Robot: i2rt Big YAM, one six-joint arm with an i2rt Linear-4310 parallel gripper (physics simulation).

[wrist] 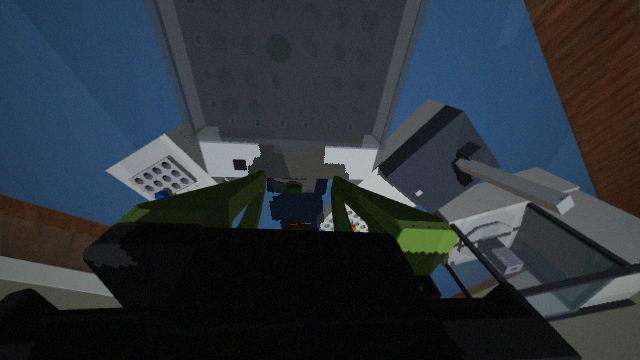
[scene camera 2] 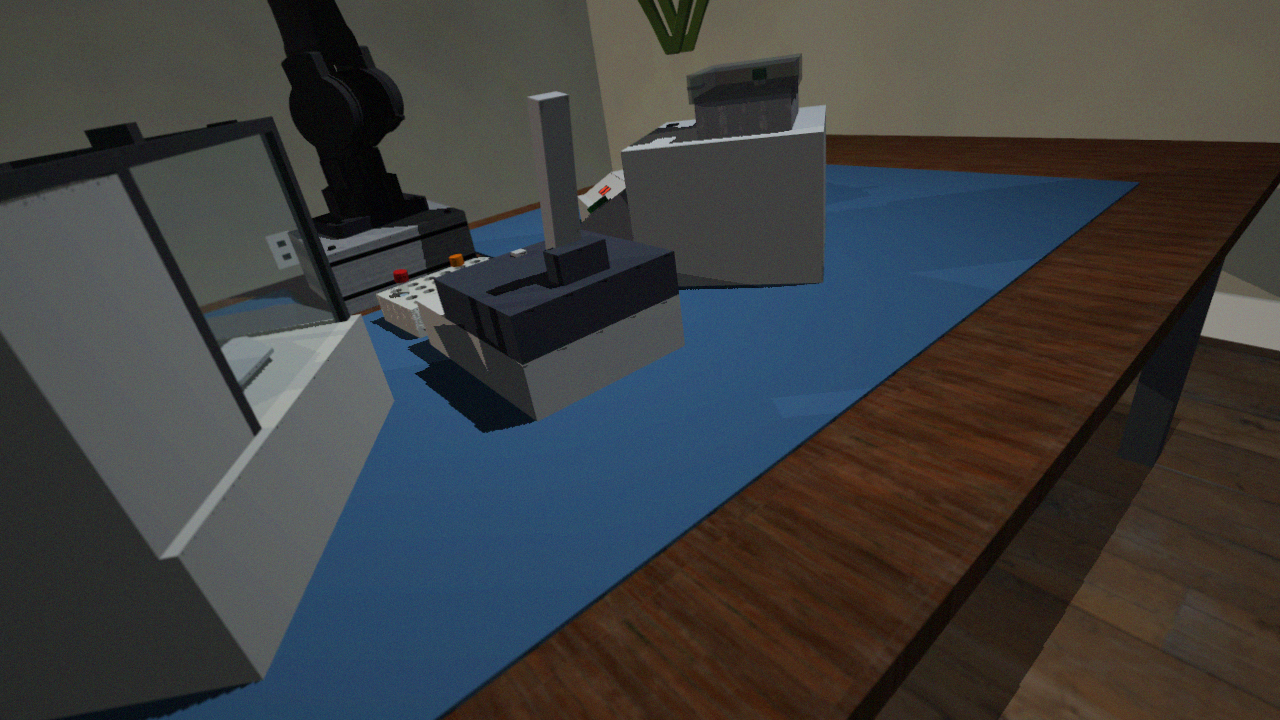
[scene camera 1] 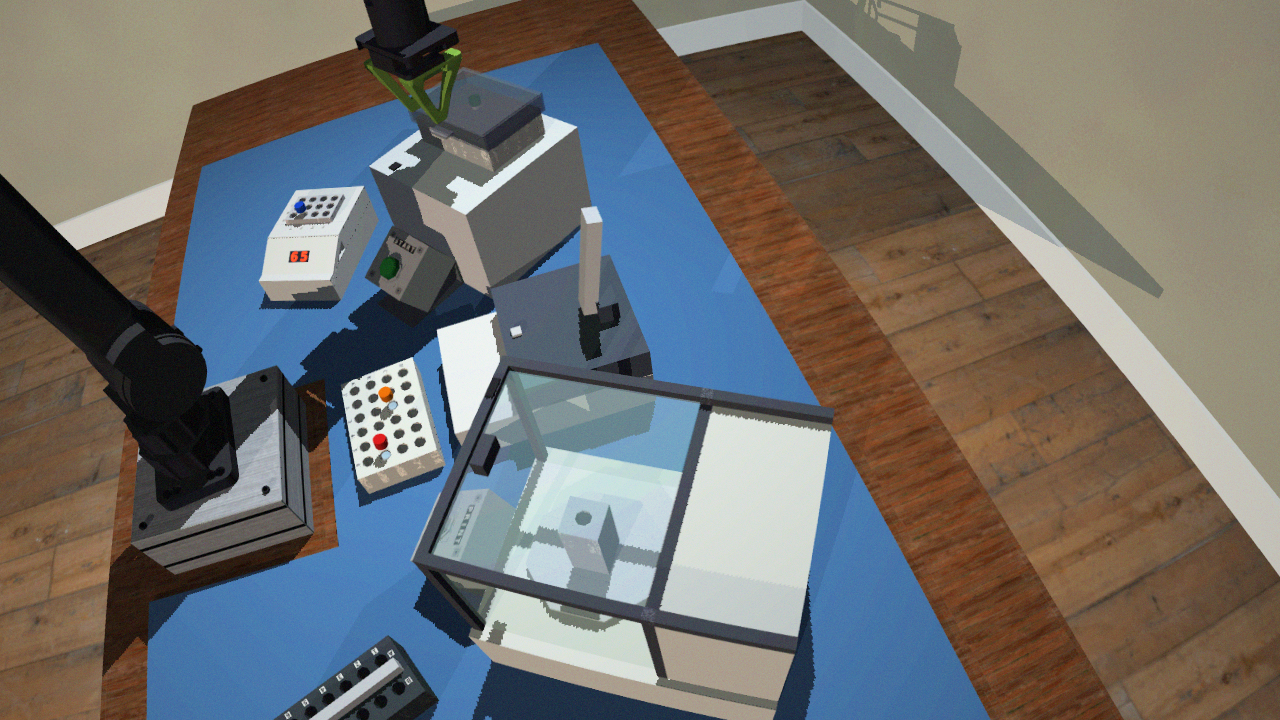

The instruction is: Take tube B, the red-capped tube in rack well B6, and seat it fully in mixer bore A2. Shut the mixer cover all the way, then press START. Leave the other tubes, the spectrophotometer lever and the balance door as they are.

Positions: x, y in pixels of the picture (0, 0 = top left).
gripper: wrist 299, 181; scene camera 2 680, 52; scene camera 1 428, 115
same spot on spectrophotometer: (wrist: 435, 155) = (scene camera 1: 562, 289)
same spot on glass-walled enclosure: (scene camera 1: 653, 540) = (wrist: 583, 303)
